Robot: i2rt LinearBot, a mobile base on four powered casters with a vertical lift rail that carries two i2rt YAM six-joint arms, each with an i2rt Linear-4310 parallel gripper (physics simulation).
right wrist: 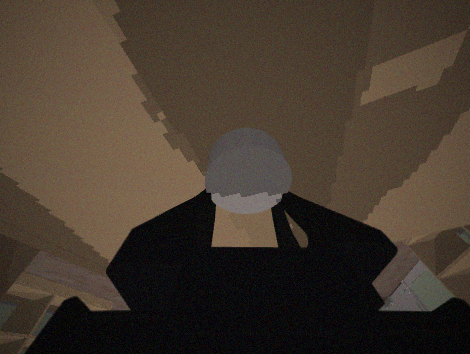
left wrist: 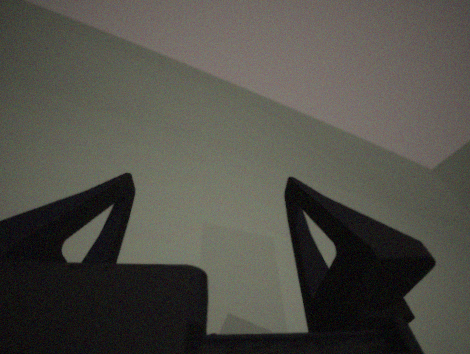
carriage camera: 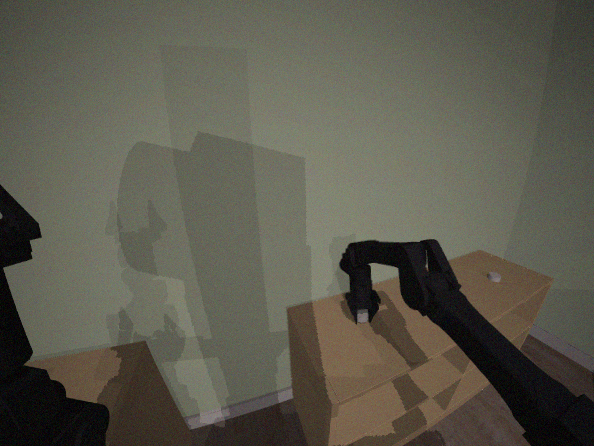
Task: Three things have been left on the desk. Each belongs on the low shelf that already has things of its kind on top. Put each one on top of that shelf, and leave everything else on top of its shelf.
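Frame: origin at the left arm's base, x up, y right, z ahead, level; millimetres.
Where they show: left gripper, between the fingertips: (left wrist: pixel 210 183); right gripper, between the fingertips: (right wrist: pixel 243 190) (carriage camera: pixel 362 322).
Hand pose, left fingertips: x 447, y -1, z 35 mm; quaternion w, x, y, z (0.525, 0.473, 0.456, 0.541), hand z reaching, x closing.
After its pixels a point has its place.
My right gripper (carriage camera: pixel 362 320) @[x -113, y 484, z 468 mm] (right wrist: pixel 243 190) @[x -113, y 484, z 468 mm] points down and is shut on a grey, round-ended thing (carriage camera: pixel 362 315) @[x -90, y 482, z 477 mm] (right wrist: pixel 247 167) @[x -91, y 480, z 506 mm]. It holds this over the left part of a low wooden shelf's top (carriage camera: pixel 345 362) @[x -122, y 405, z 326 mm] (right wrist: pixel 100 135) @[x -122, y 394, z 510 mm]; how far above it cannot be told. A small pale grey round thing (carriage camera: pixel 494 276) @[x -98, y 1152, z 687 mm] lies on the same top, toward its far right end. My left gripper (left wrist: pixel 210 183) @[x 447, y -1, z 35 mm] is open and empty, raised before the green wall; part of its arm shows at the left edge of the carriage view. The desk does not show.
A second wooden unit (carriage camera: pixel 82 365) @[x -122, y -364, z 237 mm] stands at the lower left of the carriage view, partly behind my left arm, with a gap of floor between it and the low shelf. The green wall (carriage camera: pixel 400 125) @[x 525, y 651, z 750 mm] rises behind both. Open wooden compartments show in the right wrist view's lower corners.
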